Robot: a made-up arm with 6 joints. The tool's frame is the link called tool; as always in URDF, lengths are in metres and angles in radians. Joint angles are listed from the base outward. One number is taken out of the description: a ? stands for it. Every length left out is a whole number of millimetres.
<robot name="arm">
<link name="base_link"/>
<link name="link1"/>
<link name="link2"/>
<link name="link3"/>
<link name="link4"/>
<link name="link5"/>
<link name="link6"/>
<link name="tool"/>
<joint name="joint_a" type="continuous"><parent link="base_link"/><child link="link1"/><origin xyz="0 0 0.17"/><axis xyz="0 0 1"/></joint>
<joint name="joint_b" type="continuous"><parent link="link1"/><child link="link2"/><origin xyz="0 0.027 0"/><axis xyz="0 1 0"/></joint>
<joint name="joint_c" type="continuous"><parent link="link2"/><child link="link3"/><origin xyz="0 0 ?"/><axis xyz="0 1 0"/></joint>
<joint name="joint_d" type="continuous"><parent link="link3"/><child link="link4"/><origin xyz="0 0 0.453"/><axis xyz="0 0 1"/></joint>
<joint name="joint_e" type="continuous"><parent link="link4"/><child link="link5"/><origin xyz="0 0 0"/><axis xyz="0 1 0"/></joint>
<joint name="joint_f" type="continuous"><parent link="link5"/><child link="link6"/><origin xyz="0 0 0.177"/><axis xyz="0 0 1"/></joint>
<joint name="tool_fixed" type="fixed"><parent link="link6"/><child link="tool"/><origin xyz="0 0 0"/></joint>
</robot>
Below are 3 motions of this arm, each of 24 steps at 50 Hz.
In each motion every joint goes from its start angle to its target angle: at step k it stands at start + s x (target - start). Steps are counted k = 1, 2, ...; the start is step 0. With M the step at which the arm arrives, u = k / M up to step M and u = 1 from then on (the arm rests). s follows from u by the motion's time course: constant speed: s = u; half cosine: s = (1 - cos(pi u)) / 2; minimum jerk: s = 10 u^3 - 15 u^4 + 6 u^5.
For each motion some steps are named. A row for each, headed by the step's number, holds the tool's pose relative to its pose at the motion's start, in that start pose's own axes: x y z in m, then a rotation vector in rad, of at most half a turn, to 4 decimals.
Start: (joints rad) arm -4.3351 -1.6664 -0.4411 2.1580 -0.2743 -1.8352
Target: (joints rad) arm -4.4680 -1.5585 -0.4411 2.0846 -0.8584 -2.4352
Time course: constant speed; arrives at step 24
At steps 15, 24:
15: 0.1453 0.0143 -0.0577 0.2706 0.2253 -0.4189
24: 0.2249 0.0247 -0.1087 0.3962 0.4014 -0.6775

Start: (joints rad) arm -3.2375 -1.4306 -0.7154 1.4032 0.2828 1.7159
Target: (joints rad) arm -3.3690 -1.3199 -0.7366 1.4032 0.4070 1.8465
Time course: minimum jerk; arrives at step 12
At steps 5, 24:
5: -0.0434 -0.0800 -0.0079 0.0825 -0.0300 0.0756
24: -0.1172 -0.2331 -0.0366 0.2368 -0.0943 0.2161

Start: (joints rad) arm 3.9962 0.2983 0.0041 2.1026 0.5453 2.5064
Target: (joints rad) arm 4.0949 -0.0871 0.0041 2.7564 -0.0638 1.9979
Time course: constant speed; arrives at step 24
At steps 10, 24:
10: 0.0680 -0.2314 0.0394 0.0774 0.2662 0.0255
24: 0.1356 -0.5320 0.0228 0.0517 0.4881 0.1647

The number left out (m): 0.937
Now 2 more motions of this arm.
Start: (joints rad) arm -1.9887 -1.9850 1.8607 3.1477 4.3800 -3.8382
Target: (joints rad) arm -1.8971 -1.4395 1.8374 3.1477 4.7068 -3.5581
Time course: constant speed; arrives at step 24
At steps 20, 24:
20: -0.2624 -0.2837 0.0289 -0.1512 0.0959 0.2136
24: -0.3146 -0.3353 0.0566 -0.1784 0.1197 0.2545

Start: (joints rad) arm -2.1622 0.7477 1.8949 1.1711 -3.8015 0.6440
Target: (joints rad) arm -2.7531 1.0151 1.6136 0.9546 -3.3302 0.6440
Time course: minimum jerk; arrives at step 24
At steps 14, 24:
14: 0.0919 -0.2266 -0.3106 -0.0473 0.2071 -0.1354
24: 0.1035 -0.4072 -0.4458 -0.0640 0.3134 -0.2228

